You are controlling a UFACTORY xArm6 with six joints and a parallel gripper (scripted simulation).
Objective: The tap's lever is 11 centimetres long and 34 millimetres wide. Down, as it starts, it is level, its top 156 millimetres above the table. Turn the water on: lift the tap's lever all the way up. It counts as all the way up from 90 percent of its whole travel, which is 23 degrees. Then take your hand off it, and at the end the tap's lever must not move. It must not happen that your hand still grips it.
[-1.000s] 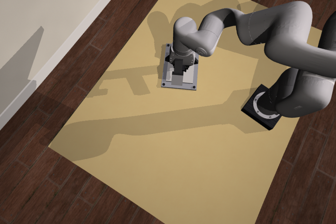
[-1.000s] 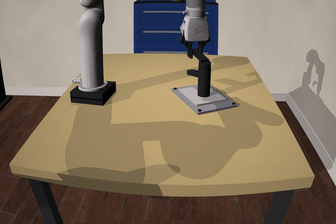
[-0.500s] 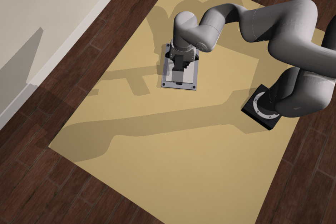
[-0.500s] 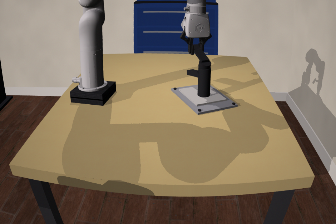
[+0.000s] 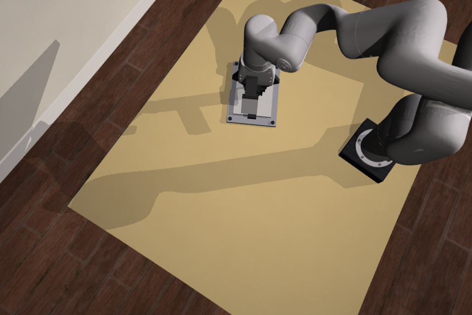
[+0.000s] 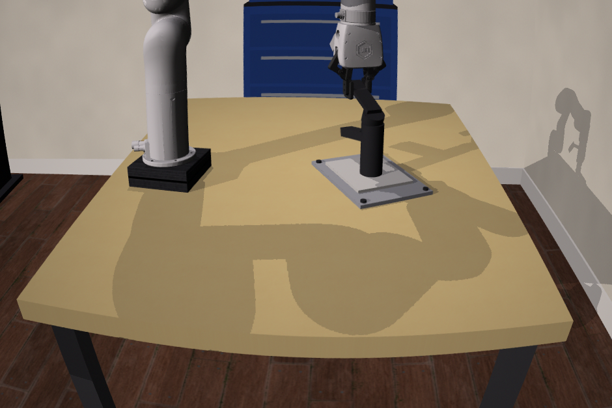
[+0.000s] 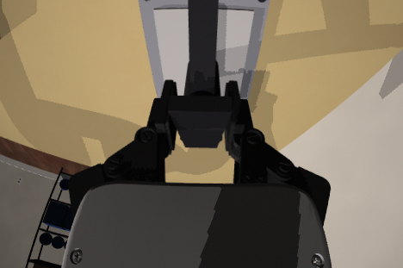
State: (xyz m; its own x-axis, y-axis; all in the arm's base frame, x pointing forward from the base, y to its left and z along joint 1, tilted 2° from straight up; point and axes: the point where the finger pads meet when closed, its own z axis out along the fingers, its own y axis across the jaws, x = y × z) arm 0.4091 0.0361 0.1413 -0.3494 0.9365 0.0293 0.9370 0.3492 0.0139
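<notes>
Now: hand 2 cm short of the black lever, 5 cm to the left of it and 3 cm above it.
</notes>
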